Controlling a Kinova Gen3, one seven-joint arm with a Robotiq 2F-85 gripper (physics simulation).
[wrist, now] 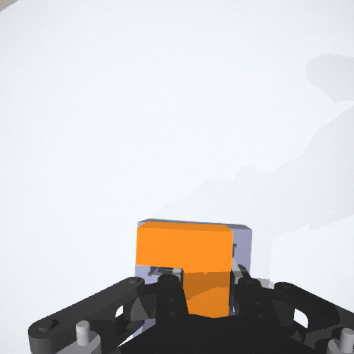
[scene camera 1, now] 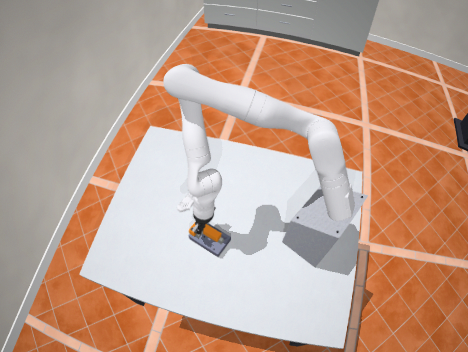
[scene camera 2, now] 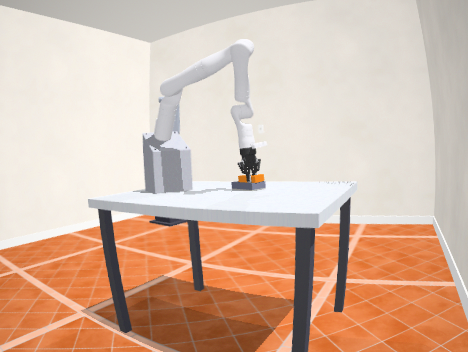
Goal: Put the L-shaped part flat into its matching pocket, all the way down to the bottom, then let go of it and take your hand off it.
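Seen in the pictures: gripper, fingertip midpoint: [wrist: 203,268] [scene camera 1: 203,229] [scene camera 2: 252,182]; arm's base, link origin: [scene camera 1: 340,210] [scene camera 2: 162,136].
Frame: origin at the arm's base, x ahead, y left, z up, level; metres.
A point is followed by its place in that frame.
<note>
The orange L-shaped part [scene camera 1: 213,232] @(x 0.410, y 0.135, z -0.215 m) [scene camera 2: 258,178] @(x 0.494, y 0.128, z -0.227 m) [wrist: 185,245] @(x 0.485, y 0.135, z -0.213 m) is between the fingers of my gripper [scene camera 1: 200,230] @(x 0.460, y 0.128, z -0.244 m) [scene camera 2: 248,177] @(x 0.460, y 0.128, z -0.244 m) [wrist: 203,268] @(x 0.460, y 0.128, z -0.244 m), which is shut on one arm of it. The part looks about level and lies over the grey-blue pocket block [scene camera 1: 206,248] @(x 0.418, y 0.193, z -0.255 m) [scene camera 2: 248,186] @(x 0.461, y 0.092, z -0.260 m) [wrist: 244,250] @(x 0.469, y 0.095, z -0.244 m), standing up above its top in scene camera 2. In the wrist view the part's left end reaches the block's left edge, and a strip of block with a dark slit of pocket shows at its right. The part hides most of the pocket; whether its underside touches the block cannot be told.
The block stands on the white table [scene camera 1: 150,250] @(x 0.628, y 0.287, z -0.280 m) [scene camera 2: 200,207] @(x 0.551, y -0.334, z -0.280 m) [wrist: 90,150] @(x 0.582, y 0.232, z -0.280 m). The robot's grey base [scene camera 1: 315,242] @(x 0.044, y 0.094, z -0.096 m) [scene camera 2: 167,170] @(x 0.106, y -0.073, z -0.172 m) stands on the same table, to the block's right in scene camera 1. The arm's shadow falls between them.
</note>
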